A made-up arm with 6 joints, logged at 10 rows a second.
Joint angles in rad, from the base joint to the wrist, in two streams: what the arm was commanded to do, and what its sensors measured. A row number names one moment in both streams.
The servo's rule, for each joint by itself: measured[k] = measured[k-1] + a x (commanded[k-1-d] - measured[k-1]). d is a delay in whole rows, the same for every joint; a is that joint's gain. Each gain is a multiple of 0.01, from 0.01 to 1. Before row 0 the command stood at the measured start. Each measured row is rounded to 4 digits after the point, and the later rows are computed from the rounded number. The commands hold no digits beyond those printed.
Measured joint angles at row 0:
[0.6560, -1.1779, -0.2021, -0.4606, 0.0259, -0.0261]
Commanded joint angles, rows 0 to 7:
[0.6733, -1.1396, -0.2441, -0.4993, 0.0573, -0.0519]
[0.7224, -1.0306, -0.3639, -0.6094, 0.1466, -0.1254]
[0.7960, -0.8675, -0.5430, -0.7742, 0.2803, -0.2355]
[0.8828, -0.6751, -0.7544, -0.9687, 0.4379, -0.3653]
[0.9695, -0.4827, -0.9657, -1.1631, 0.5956, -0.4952]
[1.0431, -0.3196, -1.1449, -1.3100, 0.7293, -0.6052]
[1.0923, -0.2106, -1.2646, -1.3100, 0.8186, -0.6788]
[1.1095, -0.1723, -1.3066, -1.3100, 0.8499, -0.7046]
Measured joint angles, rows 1 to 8:
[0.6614, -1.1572, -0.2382, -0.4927, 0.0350, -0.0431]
[0.6803, -1.0888, -0.3463, -0.5896, 0.0674, -0.0974]
[0.7162, -0.9693, -0.5155, -0.7428, 0.1291, -0.1885]
[0.7678, -0.8104, -0.7210, -0.9303, 0.2187, -0.3052]
[0.8303, -0.6334, -0.9314, -1.1235, 0.3280, -0.4306]
[0.8963, -0.4639, -1.1150, -1.2783, 0.4444, -0.5458]
[0.9571, -0.3271, -1.2437, -1.3046, 0.5529, -0.6336]
[1.0043, -0.2435, -1.2978, -1.3091, 0.6390, -0.6805]
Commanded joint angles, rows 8 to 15:
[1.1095, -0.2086, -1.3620, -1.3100, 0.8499, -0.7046]
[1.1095, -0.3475, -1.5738, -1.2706, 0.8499, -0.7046]
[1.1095, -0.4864, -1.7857, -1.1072, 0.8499, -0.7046]
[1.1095, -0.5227, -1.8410, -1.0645, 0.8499, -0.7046]
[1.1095, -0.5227, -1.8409, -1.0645, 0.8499, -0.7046]
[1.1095, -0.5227, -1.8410, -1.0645, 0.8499, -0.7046]
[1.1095, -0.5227, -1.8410, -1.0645, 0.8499, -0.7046]
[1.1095, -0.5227, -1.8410, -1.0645, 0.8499, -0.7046]
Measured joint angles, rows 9 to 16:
[1.0369, -0.2247, -1.3530, -1.3098, 0.7002, -0.6964]
[1.0594, -0.2910, -1.5429, -1.2773, 0.7436, -0.7018]
[1.0749, -0.3965, -1.7517, -1.1361, 0.7744, -0.7036]
[1.0856, -0.4646, -1.8285, -1.0767, 0.7963, -0.7043]
[1.0930, -0.4960, -1.8392, -1.0666, 0.8118, -0.7045]
[1.0981, -0.5104, -1.8407, -1.0649, 0.8228, -0.7046]
[1.1016, -0.5170, -1.8410, -1.0646, 0.8307, -0.7046]
[1.1040, -0.5201, -1.8410, -1.0645, 0.8363, -0.7046]

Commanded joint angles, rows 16 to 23:
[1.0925, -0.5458, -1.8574, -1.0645, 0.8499, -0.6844]
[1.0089, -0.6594, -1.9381, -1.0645, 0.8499, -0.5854]
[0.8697, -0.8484, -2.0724, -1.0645, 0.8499, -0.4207]
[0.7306, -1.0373, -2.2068, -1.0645, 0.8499, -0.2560]
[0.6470, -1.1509, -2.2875, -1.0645, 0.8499, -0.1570]
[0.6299, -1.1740, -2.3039, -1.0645, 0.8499, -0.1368]
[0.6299, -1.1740, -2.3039, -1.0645, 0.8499, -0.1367]
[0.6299, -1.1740, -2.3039, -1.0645, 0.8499, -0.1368]
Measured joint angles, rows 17 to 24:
[1.1004, -0.5340, -1.8551, -1.0645, 0.8402, -0.6913]
[1.0720, -0.6017, -1.9265, -1.0645, 0.8430, -0.6214]
[1.0093, -0.7349, -2.0520, -1.0645, 0.8450, -0.4889]
[0.9229, -0.8982, -2.1851, -1.0645, 0.8464, -0.3352]
[0.8374, -1.0347, -2.2732, -1.0645, 0.8474, -0.2176]
[0.7731, -1.1099, -2.2996, -1.0645, 0.8481, -0.1643]
[0.7287, -1.1445, -2.3033, -1.0645, 0.8486, -0.1461]
[0.6981, -1.1604, -2.3038, -1.0645, 0.8490, -0.1400]

